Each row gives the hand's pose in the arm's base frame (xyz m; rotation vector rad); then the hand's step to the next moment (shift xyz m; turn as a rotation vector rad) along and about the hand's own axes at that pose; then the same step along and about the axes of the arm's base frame.
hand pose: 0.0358 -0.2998 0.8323 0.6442 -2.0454 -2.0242
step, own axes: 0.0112 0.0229 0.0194 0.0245 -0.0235 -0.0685
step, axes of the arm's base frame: -0.0221 0.0120 0.0198 0.0117 -0.0717 -0.0239
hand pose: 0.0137 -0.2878 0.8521 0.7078 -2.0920 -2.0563
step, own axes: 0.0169 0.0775 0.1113 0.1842 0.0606 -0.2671
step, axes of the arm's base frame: -0.0785 0.0919 0.0638 -0.0692 -0.3210 0.0339
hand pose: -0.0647 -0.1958 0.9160 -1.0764 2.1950 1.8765
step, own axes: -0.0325 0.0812 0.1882 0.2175 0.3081 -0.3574
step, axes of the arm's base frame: -0.0908 0.1832 0.0354 -0.1918 -0.4126 0.2509
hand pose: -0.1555 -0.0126 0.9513 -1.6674 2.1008 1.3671
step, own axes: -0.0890 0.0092 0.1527 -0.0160 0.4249 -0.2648
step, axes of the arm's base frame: -0.0363 0.1705 -0.0308 -0.2377 -0.1841 0.4006
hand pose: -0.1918 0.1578 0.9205 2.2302 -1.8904 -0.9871
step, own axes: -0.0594 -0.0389 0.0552 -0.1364 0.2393 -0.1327
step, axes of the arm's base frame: 0.0036 0.0827 -0.0352 -0.1478 0.0171 0.2671
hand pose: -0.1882 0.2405 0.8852 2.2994 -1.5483 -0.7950
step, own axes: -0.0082 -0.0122 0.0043 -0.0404 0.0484 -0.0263
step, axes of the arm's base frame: 0.0046 0.0127 -0.0071 -0.0338 0.0152 0.0574
